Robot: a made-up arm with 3 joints. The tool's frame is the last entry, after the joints. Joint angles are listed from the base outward. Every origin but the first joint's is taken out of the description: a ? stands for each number. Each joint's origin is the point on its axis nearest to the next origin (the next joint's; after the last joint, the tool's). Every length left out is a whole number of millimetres.
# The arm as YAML. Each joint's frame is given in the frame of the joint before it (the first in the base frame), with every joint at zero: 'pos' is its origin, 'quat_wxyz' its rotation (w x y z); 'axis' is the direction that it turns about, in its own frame. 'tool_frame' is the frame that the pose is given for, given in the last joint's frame.
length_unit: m
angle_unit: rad
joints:
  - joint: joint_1
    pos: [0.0, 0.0, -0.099]
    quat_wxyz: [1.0, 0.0, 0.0, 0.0]
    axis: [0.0, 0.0, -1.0]
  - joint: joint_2
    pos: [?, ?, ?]
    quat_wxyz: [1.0, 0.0, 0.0, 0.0]
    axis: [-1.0, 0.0, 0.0]
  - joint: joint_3
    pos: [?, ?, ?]
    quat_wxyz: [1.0, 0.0, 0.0, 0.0]
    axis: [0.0, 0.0, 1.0]
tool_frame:
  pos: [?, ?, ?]
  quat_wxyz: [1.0, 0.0, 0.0, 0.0]
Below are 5 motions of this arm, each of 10 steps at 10 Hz.
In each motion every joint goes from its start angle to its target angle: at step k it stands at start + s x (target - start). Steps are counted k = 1, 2, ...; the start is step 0. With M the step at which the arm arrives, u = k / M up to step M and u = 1 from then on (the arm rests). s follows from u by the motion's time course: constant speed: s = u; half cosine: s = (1 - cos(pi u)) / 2; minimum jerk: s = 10 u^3 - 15 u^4 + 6 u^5.
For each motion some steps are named. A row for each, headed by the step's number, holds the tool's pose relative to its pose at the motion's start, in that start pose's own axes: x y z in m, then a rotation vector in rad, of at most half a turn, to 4 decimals.
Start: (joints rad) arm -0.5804 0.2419 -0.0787
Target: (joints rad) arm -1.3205 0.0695 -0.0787
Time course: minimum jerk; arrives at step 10
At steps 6, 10:
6: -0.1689 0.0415 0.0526 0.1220 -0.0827 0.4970
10: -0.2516 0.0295 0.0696 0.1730 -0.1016 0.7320

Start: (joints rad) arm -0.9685 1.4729 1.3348
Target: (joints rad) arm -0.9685 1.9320 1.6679
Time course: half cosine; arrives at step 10
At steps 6, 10:
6: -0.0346 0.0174 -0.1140 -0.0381 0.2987 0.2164
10: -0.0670 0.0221 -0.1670 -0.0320 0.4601 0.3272

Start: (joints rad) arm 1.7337 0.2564 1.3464
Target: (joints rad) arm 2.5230 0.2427 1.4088
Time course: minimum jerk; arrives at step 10
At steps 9, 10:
9: -0.0731 -0.2472 -0.0271 0.1915 0.0244 -0.6966
10: -0.0745 -0.2489 -0.0276 0.1931 0.0246 -0.7027

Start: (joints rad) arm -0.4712 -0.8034 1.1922
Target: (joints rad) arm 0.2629 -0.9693 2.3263
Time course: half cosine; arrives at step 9
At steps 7, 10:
7: -0.0743 -0.0385 0.0585 -0.5154 -0.0800 0.5640
10: -0.0892 -0.0431 0.0618 -0.5938 -0.0493 0.6365

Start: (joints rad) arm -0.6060 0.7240 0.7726
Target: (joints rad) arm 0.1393 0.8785 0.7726
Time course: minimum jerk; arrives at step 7
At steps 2, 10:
2: 0.0114 -0.0261 -0.0181 0.0345 0.0674 -0.0800
10: 0.0061 -0.1558 -0.1506 0.2685 0.4865 -0.5191

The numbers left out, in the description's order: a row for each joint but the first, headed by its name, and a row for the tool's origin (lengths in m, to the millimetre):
joint_2: 0.082 -0.035 0.0
joint_3: 0.0 0.277 -0.007
tool: 0.108 0.061 0.0

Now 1 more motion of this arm.
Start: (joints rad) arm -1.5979 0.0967 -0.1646
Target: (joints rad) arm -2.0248 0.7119 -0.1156
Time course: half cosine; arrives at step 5
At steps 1, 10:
1: -0.0128 0.0054 -0.0180 -0.0571 -0.0145 0.0451
10: -0.1047 -0.0129 -0.1803 -0.5770 -0.2539 0.4460

